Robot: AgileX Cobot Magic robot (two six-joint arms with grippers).
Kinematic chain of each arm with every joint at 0, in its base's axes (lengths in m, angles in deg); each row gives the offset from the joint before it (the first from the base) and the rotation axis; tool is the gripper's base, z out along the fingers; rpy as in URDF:
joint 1: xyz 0 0 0.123 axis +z
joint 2: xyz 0 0 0 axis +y
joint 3: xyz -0.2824 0 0.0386 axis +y
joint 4: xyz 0.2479 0 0.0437 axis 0.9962 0 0.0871
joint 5: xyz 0 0 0 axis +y
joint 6: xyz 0.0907 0 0.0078 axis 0.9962 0 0.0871
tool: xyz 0 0 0 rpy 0 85 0
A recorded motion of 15 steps. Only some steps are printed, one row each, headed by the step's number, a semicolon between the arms.
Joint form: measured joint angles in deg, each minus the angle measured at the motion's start. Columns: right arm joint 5, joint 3, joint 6, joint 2, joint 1, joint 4; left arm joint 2, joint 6, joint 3, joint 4, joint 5, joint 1.
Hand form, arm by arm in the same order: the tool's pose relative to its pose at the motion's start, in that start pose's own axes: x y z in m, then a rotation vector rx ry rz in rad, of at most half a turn. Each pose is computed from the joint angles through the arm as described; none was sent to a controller.
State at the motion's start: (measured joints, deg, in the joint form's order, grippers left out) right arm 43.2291 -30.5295 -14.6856 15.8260 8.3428 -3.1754; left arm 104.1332 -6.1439 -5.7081 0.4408 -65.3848 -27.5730
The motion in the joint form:
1: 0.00 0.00 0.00 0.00 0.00 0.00; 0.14 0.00 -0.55 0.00 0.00 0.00
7: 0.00 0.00 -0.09 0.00 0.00 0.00; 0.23 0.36 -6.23 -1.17 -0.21 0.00
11: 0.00 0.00 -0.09 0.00 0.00 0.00; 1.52 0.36 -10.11 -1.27 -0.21 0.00
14: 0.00 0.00 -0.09 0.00 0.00 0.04; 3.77 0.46 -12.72 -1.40 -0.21 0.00
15: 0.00 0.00 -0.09 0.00 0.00 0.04; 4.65 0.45 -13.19 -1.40 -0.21 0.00
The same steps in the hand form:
1: 0.0000 0.0000 0.0000 0.0000 0.0000 0.0000; -0.0016 -0.0002 0.0023 0.0007 -0.0071 0.0001
7: 0.0000 0.0000 0.0000 0.0000 0.0000 -0.0016; -0.0242 -0.0007 0.0228 -0.0071 -0.1097 -0.0024
11: 0.0000 0.0000 0.0000 0.0000 0.0000 -0.0016; -0.0357 -0.0016 0.0377 -0.0039 -0.1548 -0.0034
14: 0.0000 0.0000 0.0000 -0.0005 -0.0001 -0.0011; -0.0379 -0.0016 0.0501 -0.0053 -0.1613 -0.0027
15: 0.0000 0.0000 0.0000 -0.0005 -0.0001 -0.0011; -0.0363 -0.0014 0.0531 -0.0060 -0.1542 -0.0029

